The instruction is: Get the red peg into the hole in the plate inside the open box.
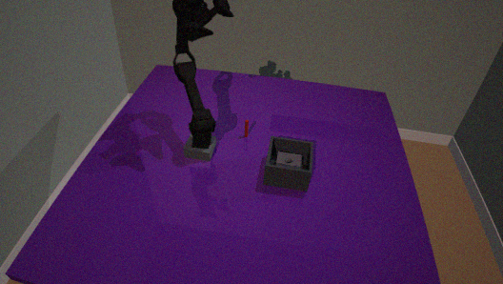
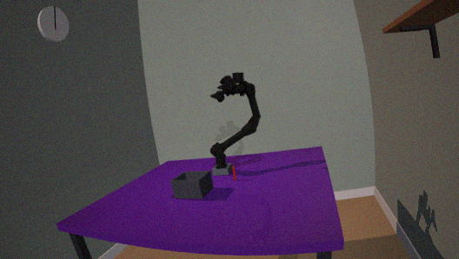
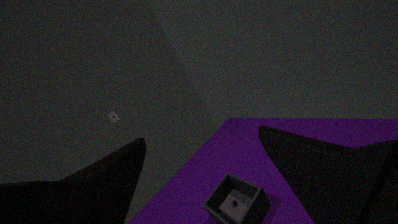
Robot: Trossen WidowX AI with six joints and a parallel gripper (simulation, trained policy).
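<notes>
Right now the red peg is 46 cm below my gripper tip, 9 cm ahead of it and 6 cm to the left of it. Also, from my gripper tip: grey box 48 cm below, 25 cm ahead, 14 cm to the right; then pale plate 46 cm below, 25 cm ahead, 14 cm to the right.
</notes>
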